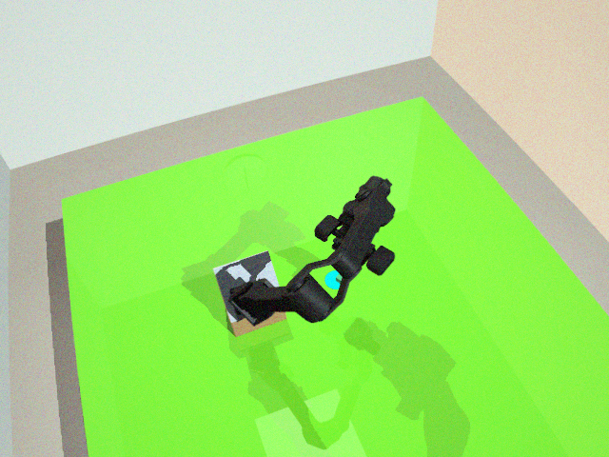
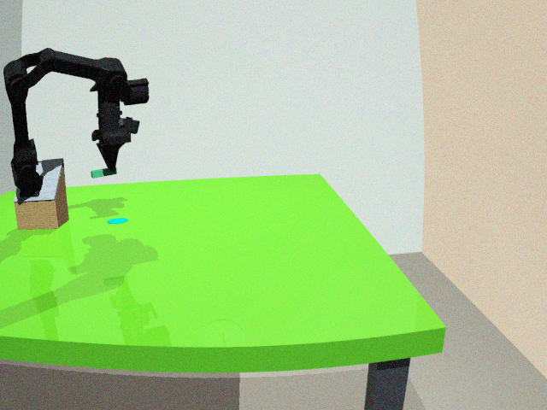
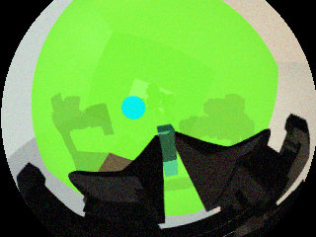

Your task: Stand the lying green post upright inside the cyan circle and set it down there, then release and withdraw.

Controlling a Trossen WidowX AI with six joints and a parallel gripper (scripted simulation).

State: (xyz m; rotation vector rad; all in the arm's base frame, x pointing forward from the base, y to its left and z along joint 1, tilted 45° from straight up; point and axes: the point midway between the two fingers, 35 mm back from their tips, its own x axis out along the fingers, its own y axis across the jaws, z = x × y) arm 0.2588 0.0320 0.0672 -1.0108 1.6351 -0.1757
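The green post lies 2 cm behind my gripper tip and 1 cm to the right of it. From my gripper tip the other things lie so: cyan circle 14 cm below, 6 cm to the left, 2 cm behind.
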